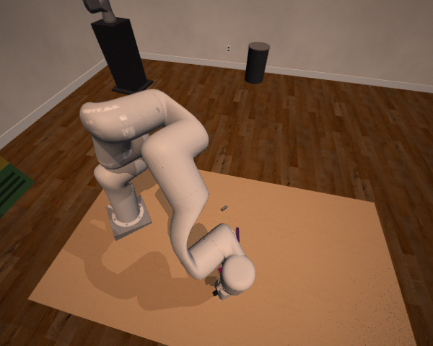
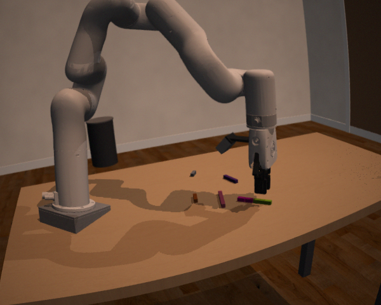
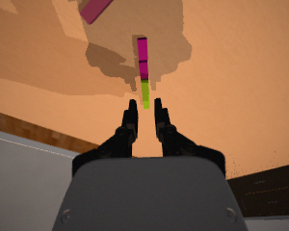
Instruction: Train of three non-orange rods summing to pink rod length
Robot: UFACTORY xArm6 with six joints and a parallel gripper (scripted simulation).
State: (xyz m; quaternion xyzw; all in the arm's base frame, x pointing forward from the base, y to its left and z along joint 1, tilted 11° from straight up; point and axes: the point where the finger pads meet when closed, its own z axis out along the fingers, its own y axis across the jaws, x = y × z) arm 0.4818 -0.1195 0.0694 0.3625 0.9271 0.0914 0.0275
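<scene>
My hand is 5 cm above the lime rod. Also, from my hand: purple rod: 2 cm behind, 19 cm to the left, 5 cm below; orange rod: 15 cm behind, 10 cm to the left, 5 cm below; pink rod: 9 cm behind, 7 cm to the left, 5 cm below.
</scene>
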